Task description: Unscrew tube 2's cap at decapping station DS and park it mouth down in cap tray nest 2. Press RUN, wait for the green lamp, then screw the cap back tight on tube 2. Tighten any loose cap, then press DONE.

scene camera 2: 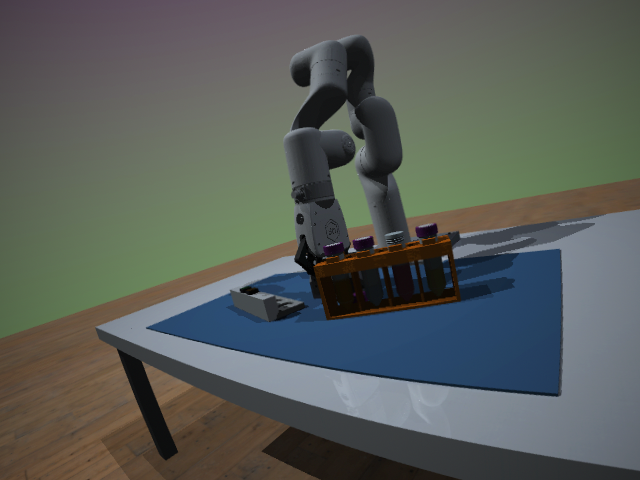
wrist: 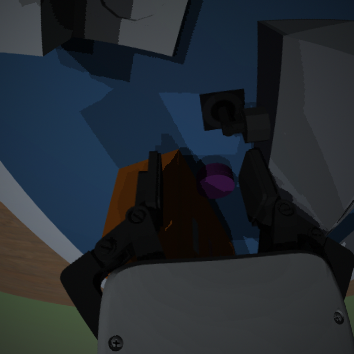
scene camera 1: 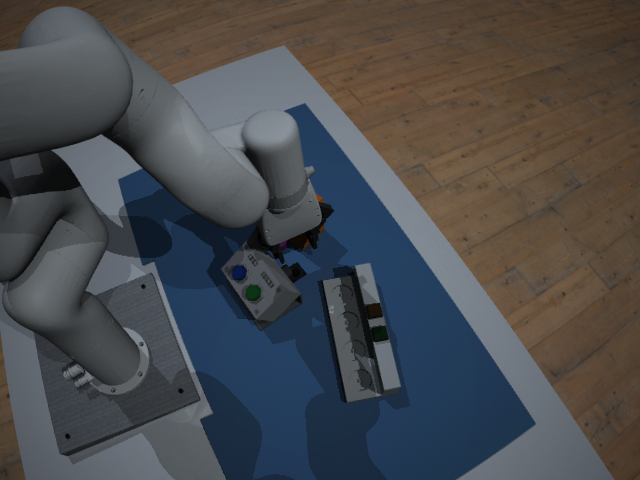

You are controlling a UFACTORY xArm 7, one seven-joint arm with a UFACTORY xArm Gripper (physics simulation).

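A loose purple cap lies low between the orange rack and the sloped control box. My gripper is partly open and empty, pointing down; in the wrist view the cap shows between its fingers. The rack's tubes have purple caps, except one with a pale ribbed top. A small dark square fixture with a round socket stands beside the control box. Tube numbers cannot be read.
A pale tray with several round nests stands right of the control box in scene camera 1, with dark amber and dark green blocks on its raised strip. The box has a blue button and a green button.
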